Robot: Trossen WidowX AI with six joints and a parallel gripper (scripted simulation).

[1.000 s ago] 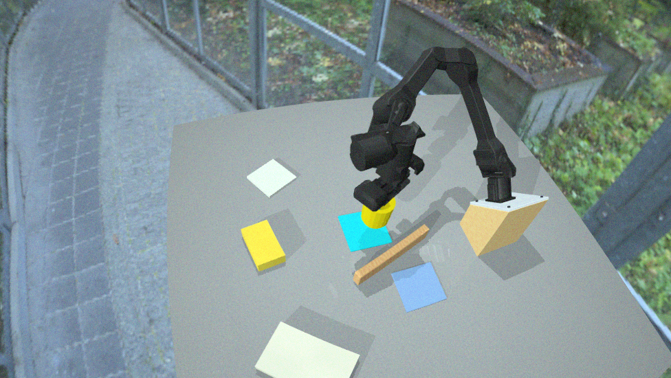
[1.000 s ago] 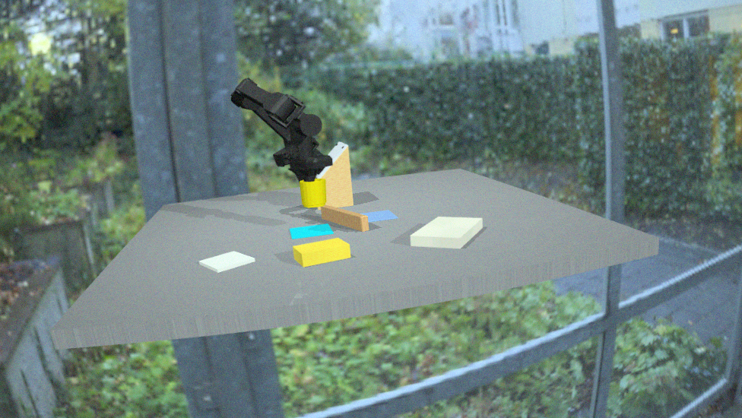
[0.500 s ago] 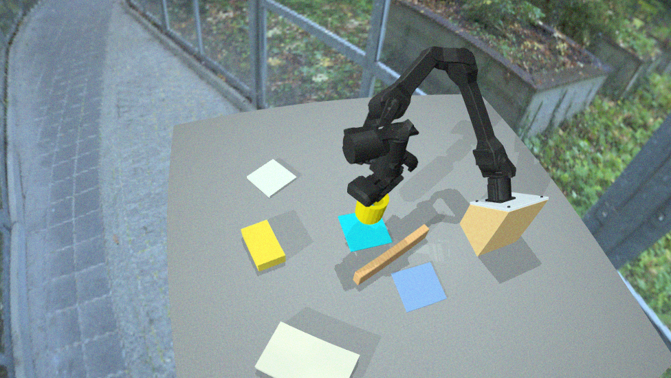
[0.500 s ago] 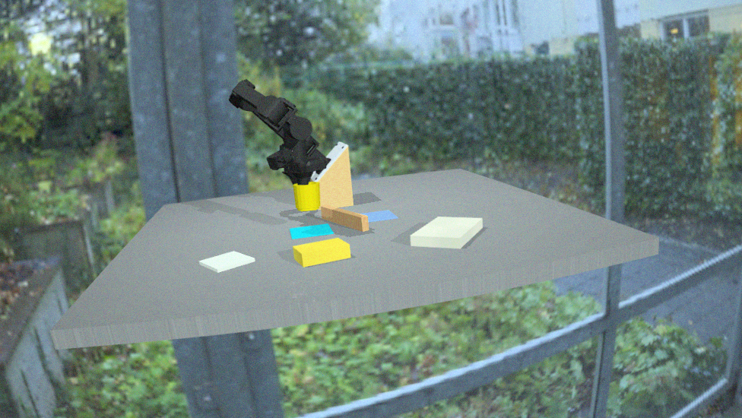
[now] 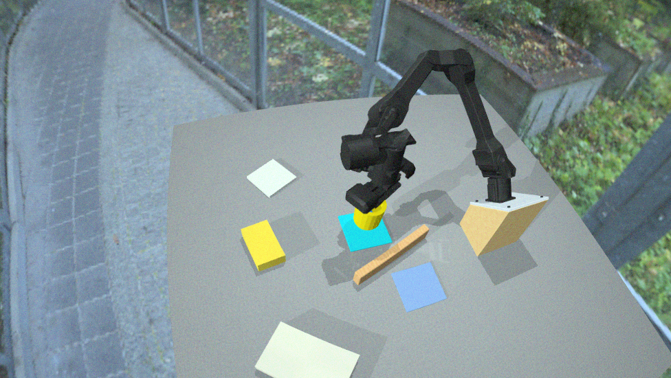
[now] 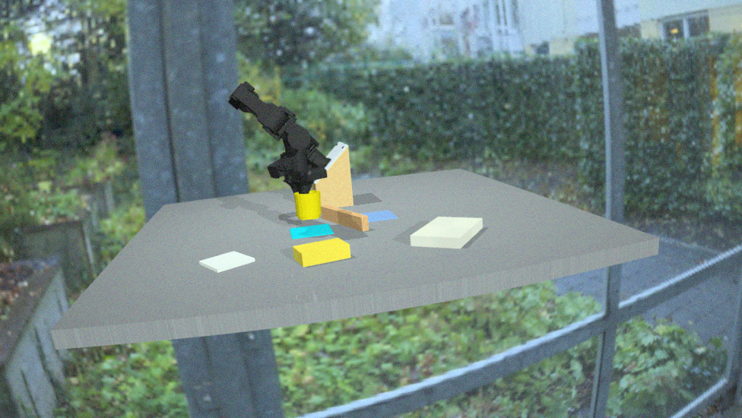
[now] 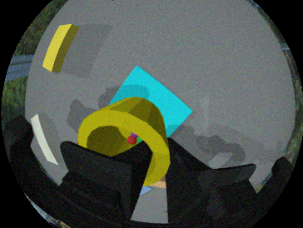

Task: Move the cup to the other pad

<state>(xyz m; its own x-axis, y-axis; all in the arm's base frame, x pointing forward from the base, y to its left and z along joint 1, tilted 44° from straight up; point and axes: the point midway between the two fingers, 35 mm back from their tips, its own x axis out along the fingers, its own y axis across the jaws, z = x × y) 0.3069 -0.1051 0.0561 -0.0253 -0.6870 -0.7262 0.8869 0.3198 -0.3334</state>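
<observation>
My gripper tip is now 80 mm above the cyan pad, 20 mm short of it and 10 mm to the right of it. The rest, counted from my gripper tip: yellow block (280 mm ahead, 60 mm below); then wooden bar (110 mm to the left, 60 mm below, 10 mm behind); then yellow cup (20 mm ahead, 10 mm to the left).
</observation>
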